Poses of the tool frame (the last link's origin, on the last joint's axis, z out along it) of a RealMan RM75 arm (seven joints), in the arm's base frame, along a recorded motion.
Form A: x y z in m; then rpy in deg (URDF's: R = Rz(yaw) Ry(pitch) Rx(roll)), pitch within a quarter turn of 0, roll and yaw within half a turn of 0.
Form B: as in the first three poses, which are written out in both.
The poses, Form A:
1: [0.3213 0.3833 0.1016 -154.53 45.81 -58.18]
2: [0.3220 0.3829 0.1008 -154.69 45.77 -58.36]
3: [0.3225 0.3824 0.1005 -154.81 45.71 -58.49]
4: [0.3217 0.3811 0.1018 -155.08 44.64 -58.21]
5: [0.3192 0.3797 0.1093 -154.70 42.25 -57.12]
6: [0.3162 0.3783 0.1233 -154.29 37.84 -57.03]
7: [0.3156 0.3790 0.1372 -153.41 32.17 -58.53]
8: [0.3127 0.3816 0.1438 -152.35 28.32 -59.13]
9: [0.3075 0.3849 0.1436 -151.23 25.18 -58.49]
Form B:
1: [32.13 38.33 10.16 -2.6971 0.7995 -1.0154]
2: [32.20 38.29 10.08 -2.6998 0.7988 -1.0186]
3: [32.25 38.24 10.05 -2.7019 0.7978 -1.0208]
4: [32.17 38.11 10.18 -2.7067 0.7791 -1.0160]
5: [31.92 37.97 10.93 -2.7000 0.7374 -0.9969]
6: [31.62 37.83 12.33 -2.6929 0.6604 -0.9954]
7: [31.56 37.90 13.72 -2.6775 0.5615 -1.0215]
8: [31.27 38.16 14.38 -2.6590 0.4943 -1.0320]
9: [30.75 38.49 14.36 -2.6395 0.4395 -1.0208]
